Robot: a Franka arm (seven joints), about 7 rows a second.
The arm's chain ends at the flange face. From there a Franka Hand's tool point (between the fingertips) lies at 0.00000 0.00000 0.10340 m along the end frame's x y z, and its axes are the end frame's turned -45 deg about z.
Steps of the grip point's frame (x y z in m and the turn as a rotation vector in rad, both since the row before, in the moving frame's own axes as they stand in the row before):
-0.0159, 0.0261, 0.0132, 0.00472, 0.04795, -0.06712
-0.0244, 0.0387, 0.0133, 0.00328, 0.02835, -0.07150
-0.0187, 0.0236, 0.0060, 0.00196, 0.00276, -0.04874
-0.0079, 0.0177, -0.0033, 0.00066, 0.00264, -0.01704
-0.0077, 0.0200, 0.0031, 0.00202, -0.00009, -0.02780
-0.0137, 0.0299, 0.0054, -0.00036, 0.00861, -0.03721
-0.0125, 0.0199, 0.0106, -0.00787, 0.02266, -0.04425
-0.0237, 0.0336, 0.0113, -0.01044, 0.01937, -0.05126
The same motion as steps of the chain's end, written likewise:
0.0042, 0.0337, 0.0133, 0.03724, 0.03057, -0.06712
0.0084, 0.0470, 0.0133, 0.02237, 0.01773, -0.07150
0.0034, 0.0303, 0.0060, 0.00334, 0.00057, -0.04874
0.0068, 0.0183, -0.0033, 0.00233, 0.00140, -0.01704
0.0089, 0.0197, 0.0031, 0.00136, -0.00149, -0.02780
0.0108, 0.0314, 0.0054, 0.00583, 0.00634, -0.03721
0.0030, 0.0240, 0.0106, 0.01046, 0.02159, -0.04425
0.0048, 0.0412, 0.0113, 0.00631, 0.02108, -0.05126

